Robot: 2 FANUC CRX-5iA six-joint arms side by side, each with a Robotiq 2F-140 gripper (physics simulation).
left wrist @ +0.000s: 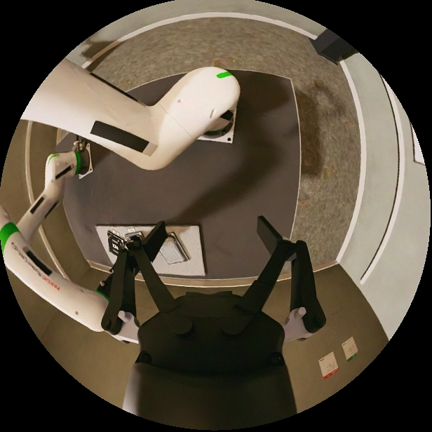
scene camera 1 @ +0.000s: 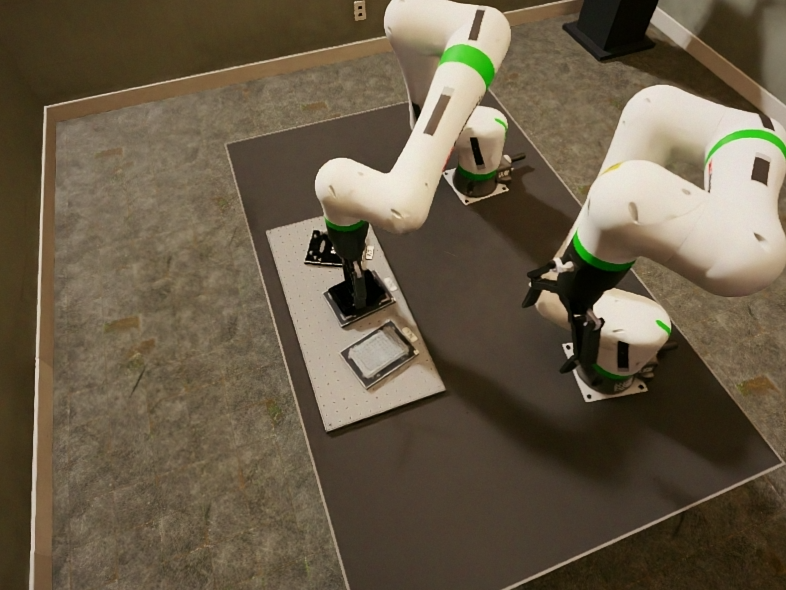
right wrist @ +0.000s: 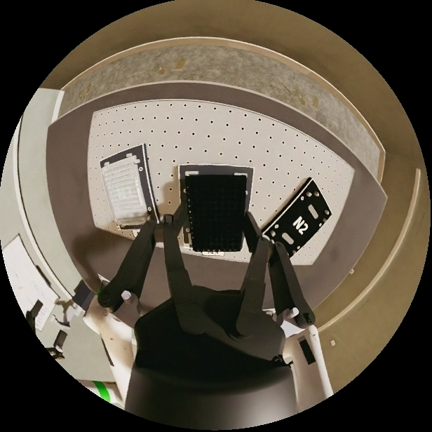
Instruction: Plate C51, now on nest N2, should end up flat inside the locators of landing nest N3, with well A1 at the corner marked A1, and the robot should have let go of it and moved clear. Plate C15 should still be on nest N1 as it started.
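Observation:
Plate C51 (scene camera 1: 359,295) (right wrist: 217,205), black, lies level over landing nest N3 (right wrist: 216,169), lined up with it. Whether it sits fully down inside the locators I cannot tell. Its well A1 cannot be made out. My right gripper (scene camera 1: 357,287) (right wrist: 216,213) is shut on plate C51, a finger on each long side. Plate C15 (scene camera 1: 380,352) (left wrist: 173,248) (right wrist: 124,192), pale and clear, lies on nest N1 (right wrist: 147,175). Nest N2 (scene camera 1: 315,247) (right wrist: 320,202) is bare, with its label showing. My left gripper (scene camera 1: 551,330) (left wrist: 210,226) is open and empty, high and well away from the nests.
The nests stand on a pale perforated board (scene camera 1: 355,406) (left wrist: 195,240) (right wrist: 215,125) on the dark mat (scene camera 1: 406,482). In the scene view, nest N2 is behind plate C51 and plate C15 in front. The left arm's base (scene camera 1: 609,374) stands at the right.

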